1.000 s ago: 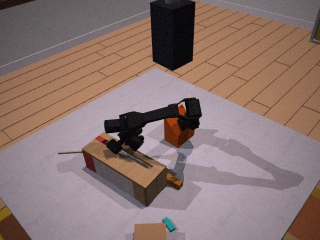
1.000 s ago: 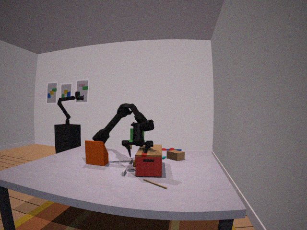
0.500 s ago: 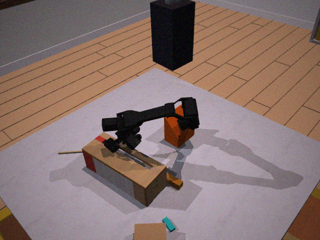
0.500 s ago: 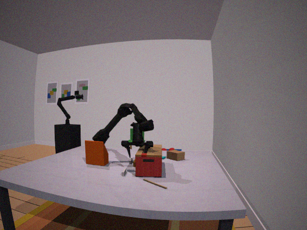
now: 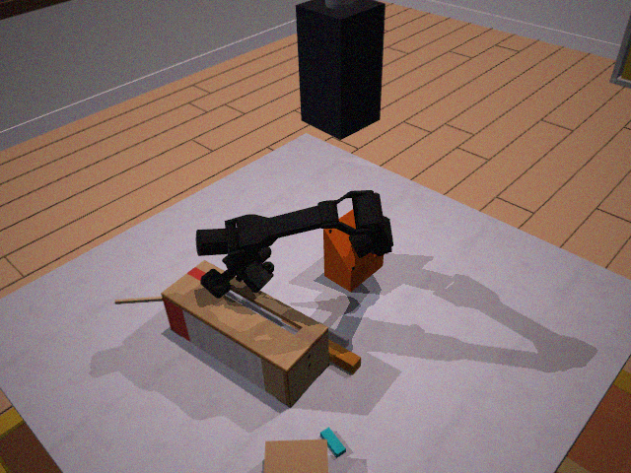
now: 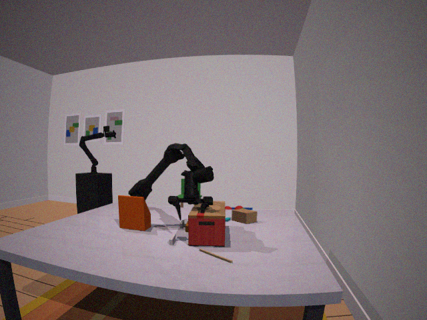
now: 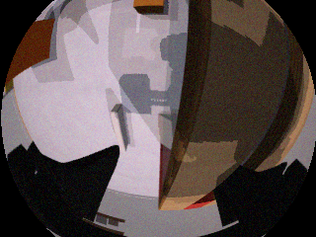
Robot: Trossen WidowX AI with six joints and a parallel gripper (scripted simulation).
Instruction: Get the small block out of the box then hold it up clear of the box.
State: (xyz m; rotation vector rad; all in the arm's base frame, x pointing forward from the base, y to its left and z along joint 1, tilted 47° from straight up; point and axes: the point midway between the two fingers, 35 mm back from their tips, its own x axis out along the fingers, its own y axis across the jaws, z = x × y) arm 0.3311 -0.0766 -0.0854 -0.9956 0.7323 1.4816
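My gripper tip is 6 cm short of the tan block and 1 cm to the left of it. Also, from my gripper tip: wooden box 2 cm ahead, 11 cm to the left, 3 cm below; orange bar 7 cm behind, 24 cm to the left, 7 cm below; thin wooden stick 14 cm ahead, 19 cm to the right, 8 cm below.
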